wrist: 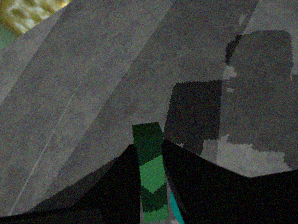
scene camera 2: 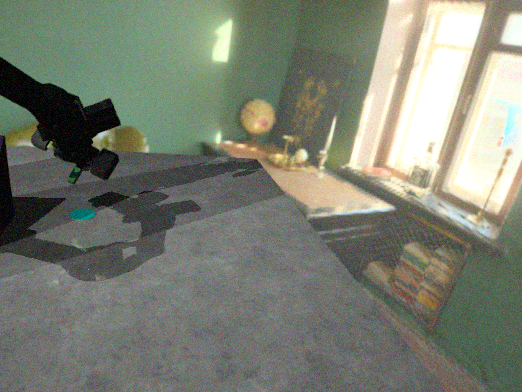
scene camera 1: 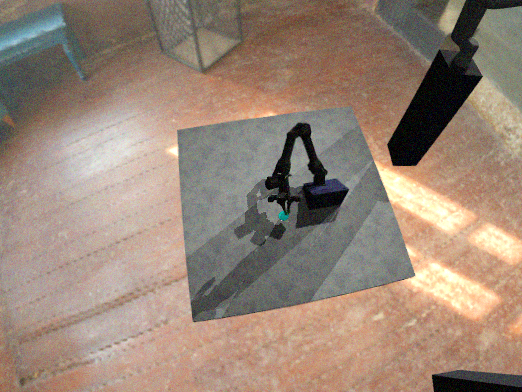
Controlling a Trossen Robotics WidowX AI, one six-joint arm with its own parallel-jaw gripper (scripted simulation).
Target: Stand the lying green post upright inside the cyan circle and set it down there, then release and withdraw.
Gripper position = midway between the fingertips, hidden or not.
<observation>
The gripper [scene camera 2: 81,163] holds a green post [wrist: 148,138].
The gripper also shows in the wrist view [wrist: 148,149].
</observation>
